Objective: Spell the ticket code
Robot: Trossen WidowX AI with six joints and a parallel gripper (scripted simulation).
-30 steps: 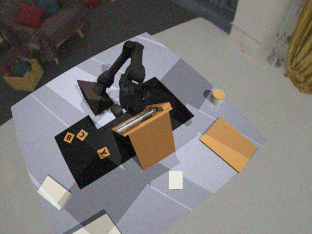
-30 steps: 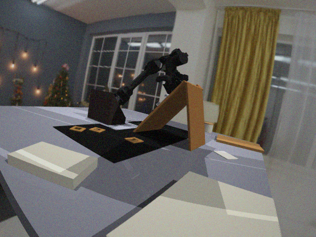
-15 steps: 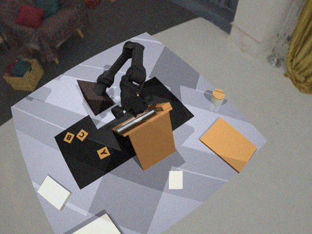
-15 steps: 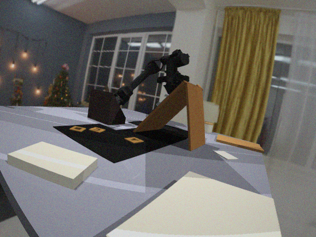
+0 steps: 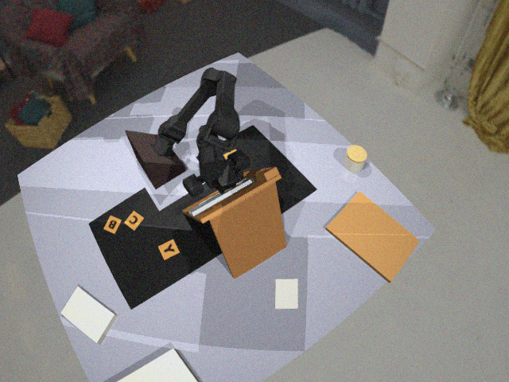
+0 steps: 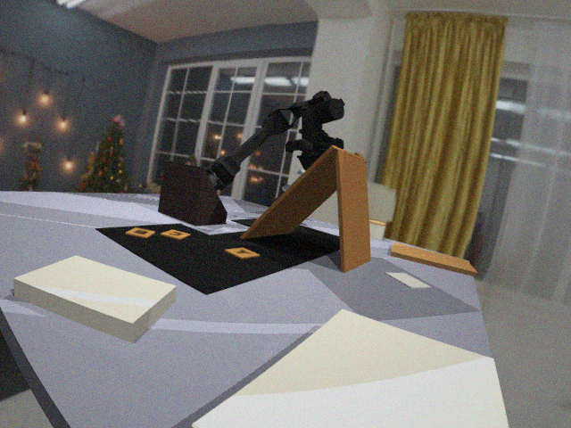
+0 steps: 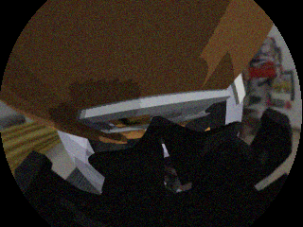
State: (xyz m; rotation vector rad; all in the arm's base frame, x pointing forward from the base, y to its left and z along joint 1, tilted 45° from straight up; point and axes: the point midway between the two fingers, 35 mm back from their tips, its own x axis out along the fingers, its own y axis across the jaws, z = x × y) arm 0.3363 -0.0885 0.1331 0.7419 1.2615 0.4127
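The tile lies 30 mm to the left of my gripper tip, 10 mm below it and 10 mm ahead of it. From my gripper tip the other things lie so: small lidded jar (510 mm to the left, 150 mm below, 120 mm ahead); then flat orange slab (380 mm ahead, 340 mm to the left, 180 mm below); then white card (310 mm ahead, 180 mm below, 20 mm to the right).
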